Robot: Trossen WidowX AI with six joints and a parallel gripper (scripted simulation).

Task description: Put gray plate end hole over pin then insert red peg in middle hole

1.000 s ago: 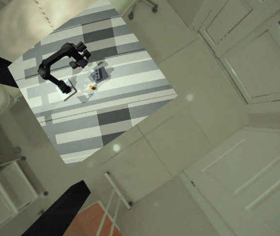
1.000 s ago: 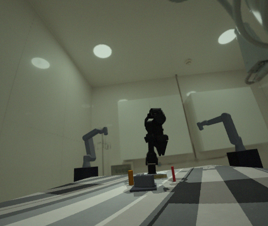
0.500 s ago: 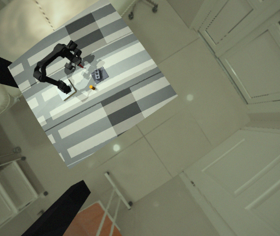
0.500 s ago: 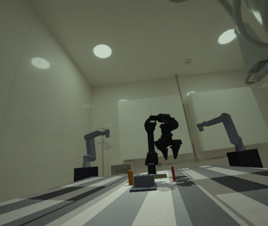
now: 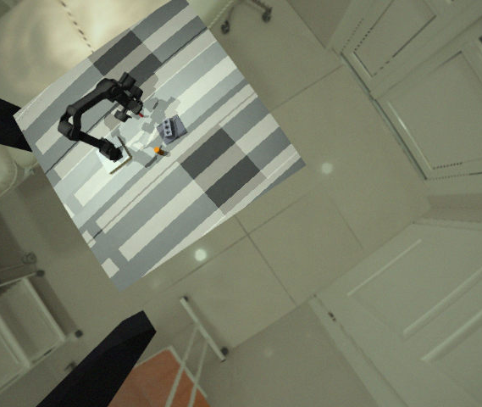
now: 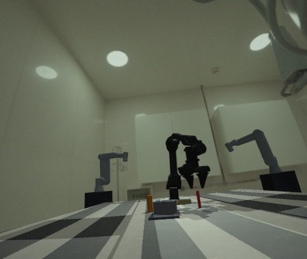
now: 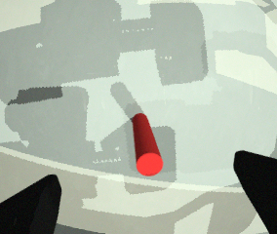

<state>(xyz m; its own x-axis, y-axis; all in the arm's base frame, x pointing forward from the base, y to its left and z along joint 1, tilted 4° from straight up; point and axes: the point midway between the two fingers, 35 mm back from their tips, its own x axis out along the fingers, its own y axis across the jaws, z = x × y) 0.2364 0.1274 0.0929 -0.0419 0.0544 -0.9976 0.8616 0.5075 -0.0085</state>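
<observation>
Right now the red peg is 5 cm below my gripper tip. The rest, counted from my gripper tip: gray plate: 16 cm to the right, 10 cm ahead, 5 cm below; then base: 14 cm to the right, 11 cm ahead, 8 cm below; then orange cylinder: 25 cm to the right, 5 cm below.
</observation>
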